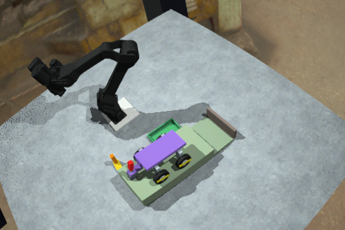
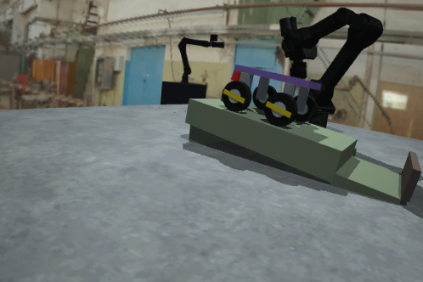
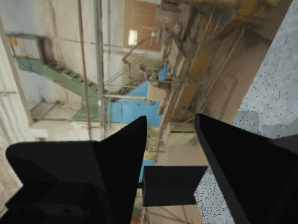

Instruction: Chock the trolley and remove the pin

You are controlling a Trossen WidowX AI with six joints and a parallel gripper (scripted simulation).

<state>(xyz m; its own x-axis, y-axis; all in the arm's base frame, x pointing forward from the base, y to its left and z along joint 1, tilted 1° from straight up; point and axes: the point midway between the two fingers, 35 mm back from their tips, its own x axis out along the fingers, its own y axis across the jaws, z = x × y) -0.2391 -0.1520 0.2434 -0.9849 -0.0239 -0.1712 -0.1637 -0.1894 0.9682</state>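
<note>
Right now the yellow chock is 470 mm ahead of my gripper tip, 230 mm below it and 10 mm to the left of it. Also, from my gripper tip: green tray: 490 mm ahead, 260 mm below, 230 mm to the left; red-headed stop pin: 580 mm ahead, 120 mm below, 30 mm to the left; purple trolley: 610 mm ahead, 140 mm below, 130 mm to the left.
</note>
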